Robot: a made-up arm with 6 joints.
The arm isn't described. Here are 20 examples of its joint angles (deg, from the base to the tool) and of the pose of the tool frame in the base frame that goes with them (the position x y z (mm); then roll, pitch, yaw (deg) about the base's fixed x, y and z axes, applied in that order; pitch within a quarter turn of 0, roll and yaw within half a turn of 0).
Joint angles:
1: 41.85 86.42 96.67 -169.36 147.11 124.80
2: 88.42 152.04 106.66 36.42 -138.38 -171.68
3: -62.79 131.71 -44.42 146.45 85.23 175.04
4: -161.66 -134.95 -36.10 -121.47 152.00 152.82
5: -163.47 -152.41 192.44 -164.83 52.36 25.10
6: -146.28 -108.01 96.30 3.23 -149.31 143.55
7: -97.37 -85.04 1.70 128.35 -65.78 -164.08
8: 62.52 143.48 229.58 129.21 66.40 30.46
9: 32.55 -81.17 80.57 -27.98 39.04 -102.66
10: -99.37 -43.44 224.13 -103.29 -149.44 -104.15
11: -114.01 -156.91 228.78 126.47 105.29 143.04
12: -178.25 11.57 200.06 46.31 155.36 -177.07
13: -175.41 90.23 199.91 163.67 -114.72 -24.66
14: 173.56 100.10 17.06 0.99 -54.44 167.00
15: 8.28 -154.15 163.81 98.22 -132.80 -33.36
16: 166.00 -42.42 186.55 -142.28 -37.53 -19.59
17: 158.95 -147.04 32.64 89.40 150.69 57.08
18: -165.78 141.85 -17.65 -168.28 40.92 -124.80
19: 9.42 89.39 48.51 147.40 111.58 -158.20
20: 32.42 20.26 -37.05 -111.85 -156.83 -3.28
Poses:
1: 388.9 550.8 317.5 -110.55 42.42 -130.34
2: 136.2 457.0 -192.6 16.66 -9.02 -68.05
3: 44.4 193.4 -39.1 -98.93 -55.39 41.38
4: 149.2 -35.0 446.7 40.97 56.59 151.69
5: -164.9 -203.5 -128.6 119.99 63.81 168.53
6: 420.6 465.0 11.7 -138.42 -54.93 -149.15
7: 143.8 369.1 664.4 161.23 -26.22 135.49
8: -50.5 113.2 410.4 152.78 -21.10 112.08
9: -444.5 -444.6 490.3 -49.64 16.55 -129.49
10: 93.8 351.5 103.9 -71.28 -58.80 -26.58
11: 14.4 -191.9 270.3 106.05 39.12 -24.82
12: 290.8 115.0 377.3 -136.59 8.66 -160.50
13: -108.4 -156.5 596.0 32.15 43.42 25.18
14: -310.5 189.5 -158.0 13.16 42.52 -5.35
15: 247.4 58.2 -132.9 -86.34 -32.20 -112.60
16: 463.9 -240.8 253.7 -77.19 66.14 -81.14
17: 494.1 -188.4 -130.5 32.55 0.57 -171.74
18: 213.8 -100.9 -65.1 113.15 -19.64 22.34
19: 592.4 229.4 83.3 132.41 20.59 157.06
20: 121.5 144.9 140.0 109.55 -58.52 168.05
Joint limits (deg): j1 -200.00..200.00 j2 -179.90..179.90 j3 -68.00..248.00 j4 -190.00..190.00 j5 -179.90..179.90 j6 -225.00..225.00
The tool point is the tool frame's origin. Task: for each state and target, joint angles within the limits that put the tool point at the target. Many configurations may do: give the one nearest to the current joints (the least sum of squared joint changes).
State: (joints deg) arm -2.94 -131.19 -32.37 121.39 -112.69 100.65
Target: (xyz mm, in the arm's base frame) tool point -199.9 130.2 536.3
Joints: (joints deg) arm -10.75 -113.66 -48.18 126.18 -112.69 100.65
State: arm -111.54 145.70 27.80 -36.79 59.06 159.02
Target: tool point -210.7 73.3 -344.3
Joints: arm -157.52 143.87 59.60 -14.96 59.06 159.02
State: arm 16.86 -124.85 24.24 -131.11 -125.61 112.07
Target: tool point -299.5 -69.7 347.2
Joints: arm 26.80 -156.86 -18.85 -118.33 -125.61 112.07
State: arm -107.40 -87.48 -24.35 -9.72 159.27 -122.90
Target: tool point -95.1 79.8 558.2
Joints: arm -116.25 -87.74 -25.37 -38.23 159.27 -122.90
